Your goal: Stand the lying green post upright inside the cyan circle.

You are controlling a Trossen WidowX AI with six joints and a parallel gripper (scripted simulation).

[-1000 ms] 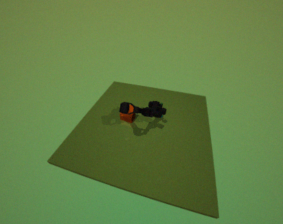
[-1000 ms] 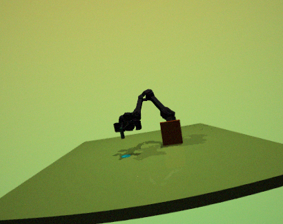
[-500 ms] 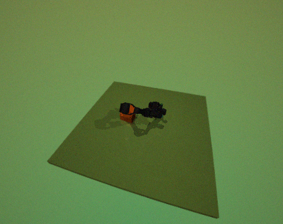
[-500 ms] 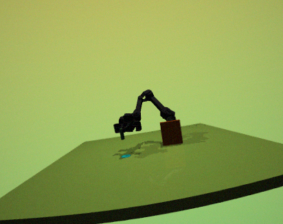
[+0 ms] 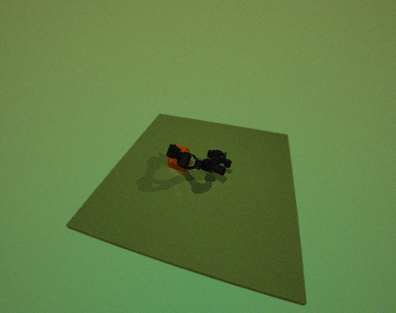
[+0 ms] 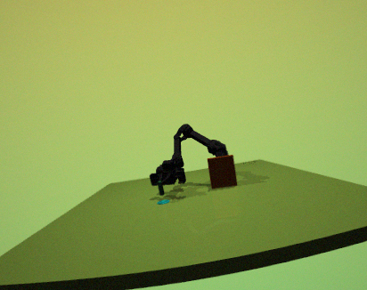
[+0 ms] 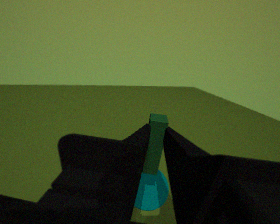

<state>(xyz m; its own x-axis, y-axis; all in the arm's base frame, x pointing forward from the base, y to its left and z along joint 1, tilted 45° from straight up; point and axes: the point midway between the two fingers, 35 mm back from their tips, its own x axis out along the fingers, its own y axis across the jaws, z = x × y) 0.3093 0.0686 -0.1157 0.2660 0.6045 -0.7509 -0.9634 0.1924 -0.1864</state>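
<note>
Now: gripper tip 9 cm above the cyan circle. From my gripper tip the other things lie so: green post: 2 cm below.
</note>
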